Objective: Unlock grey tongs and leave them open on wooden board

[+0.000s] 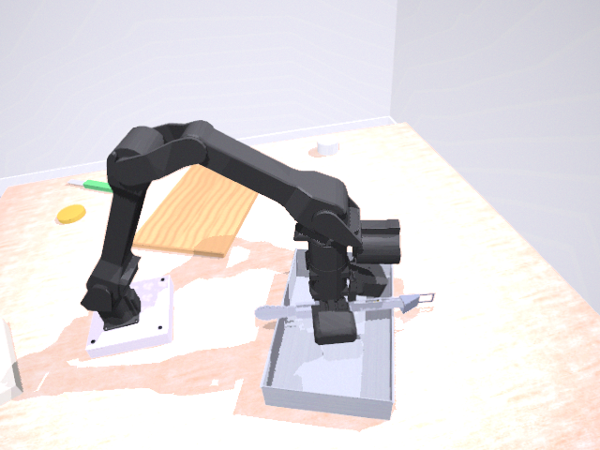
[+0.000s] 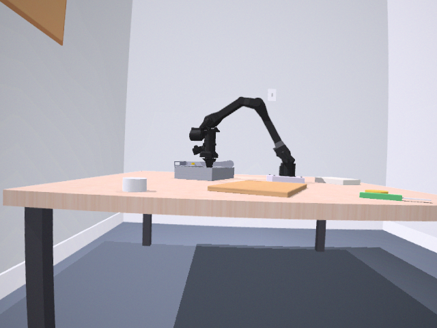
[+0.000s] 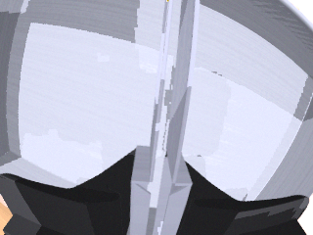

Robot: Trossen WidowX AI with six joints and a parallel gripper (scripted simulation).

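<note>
My gripper tip is now 10 mm short of the roasting tin. Round my gripper tip: yellow lock piece (80 mm ahead, 40 mm above, 10 mm to the right); white block (620 mm behind, 100 mm to the left, 20 mm below); wooden board (480 mm to the left, 180 mm behind, 20 mm below).
</note>
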